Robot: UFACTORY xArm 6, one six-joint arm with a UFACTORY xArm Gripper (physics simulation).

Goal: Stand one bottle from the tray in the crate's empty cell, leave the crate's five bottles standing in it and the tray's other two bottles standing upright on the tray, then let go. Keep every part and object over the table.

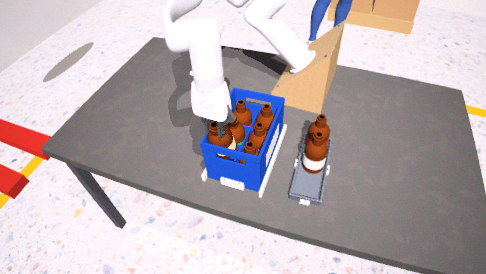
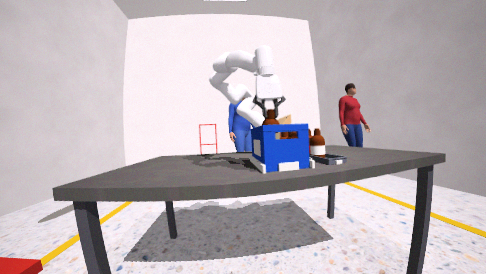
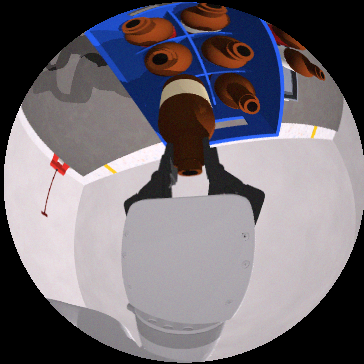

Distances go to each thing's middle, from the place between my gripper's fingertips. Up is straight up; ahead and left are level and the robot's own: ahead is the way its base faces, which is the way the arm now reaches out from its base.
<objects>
My hand is 20 mm past the cream-labelled bottle (image 3: 185, 116) and 40 mm above it.
</objects>
